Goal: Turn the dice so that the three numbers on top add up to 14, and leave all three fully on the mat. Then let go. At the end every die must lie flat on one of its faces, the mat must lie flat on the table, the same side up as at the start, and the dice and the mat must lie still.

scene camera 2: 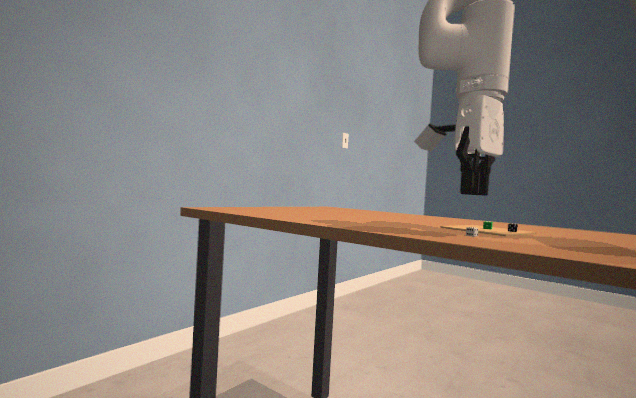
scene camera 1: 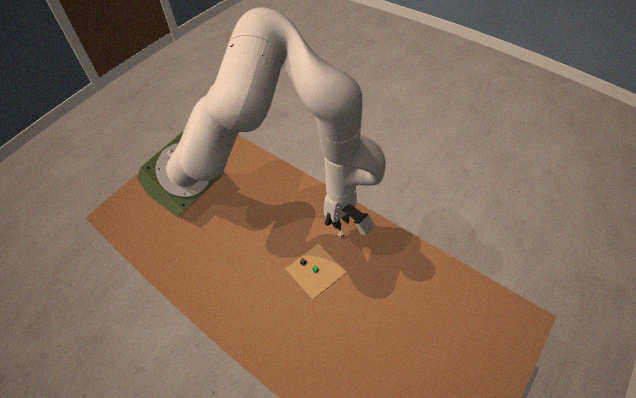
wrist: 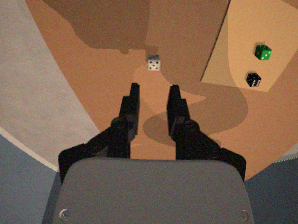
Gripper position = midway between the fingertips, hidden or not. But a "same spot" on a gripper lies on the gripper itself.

Scene:
gripper: scene camera 2; scene camera 1 341, 224; wrist
same spot on gripper: [scene camera 2: 474, 176] = [wrist: 137, 126]

